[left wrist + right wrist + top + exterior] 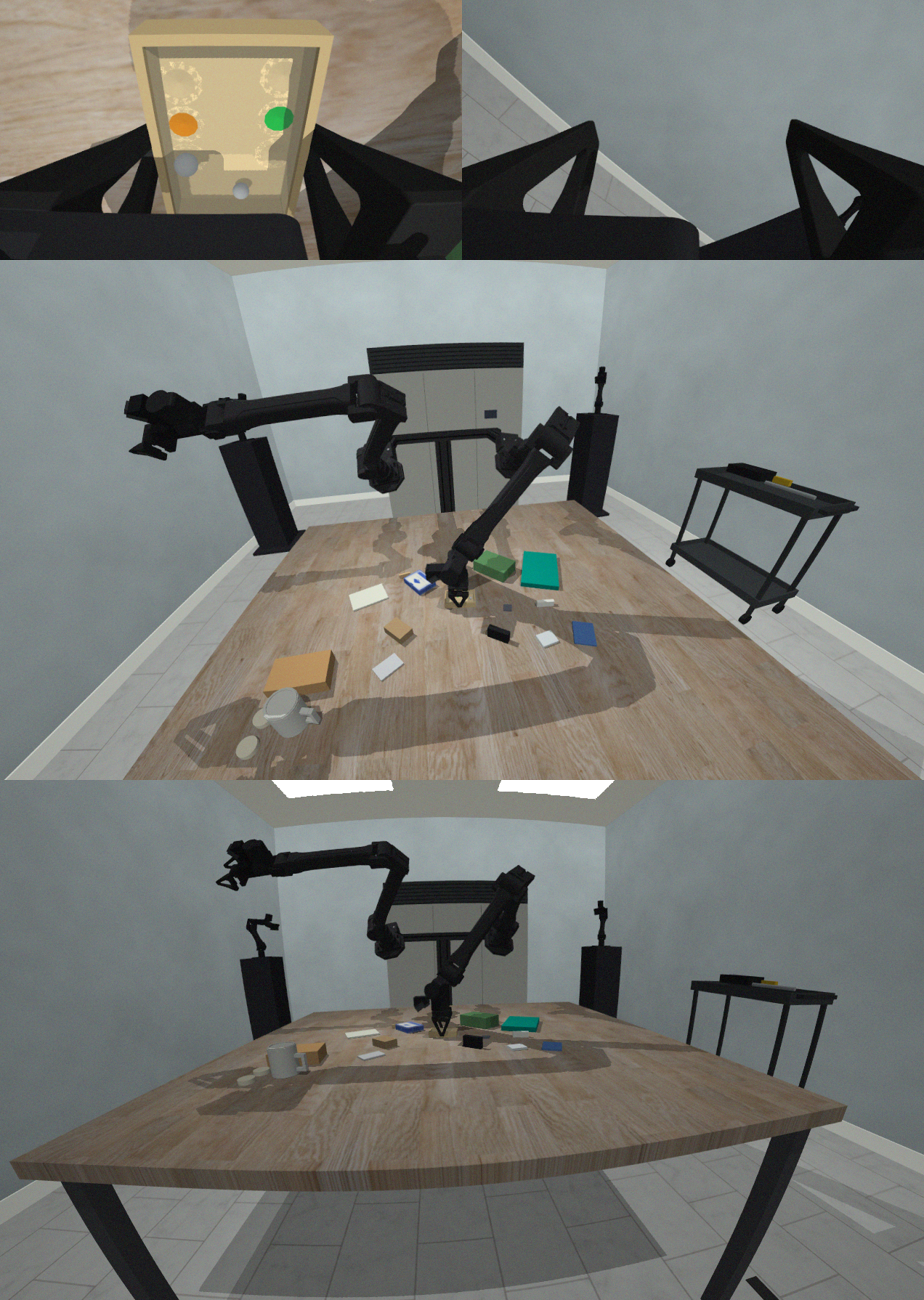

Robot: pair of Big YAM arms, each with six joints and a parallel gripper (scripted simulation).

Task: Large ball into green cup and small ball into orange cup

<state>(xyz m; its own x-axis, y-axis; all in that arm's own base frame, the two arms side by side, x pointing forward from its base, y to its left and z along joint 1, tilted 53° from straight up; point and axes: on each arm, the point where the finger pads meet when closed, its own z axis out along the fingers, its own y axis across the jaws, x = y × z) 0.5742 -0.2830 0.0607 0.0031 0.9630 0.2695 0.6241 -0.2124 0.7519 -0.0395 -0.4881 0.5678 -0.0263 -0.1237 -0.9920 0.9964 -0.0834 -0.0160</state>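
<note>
The covered wooden puzzle lies 10 mm below my left hand. Also, from my left hand: green block: 140 mm behind, 170 mm to the left, 10 mm above; then black block: 190 mm ahead, 90 mm to the left, 10 mm above; then tan block: 100 mm ahead, 220 mm to the right.
</note>
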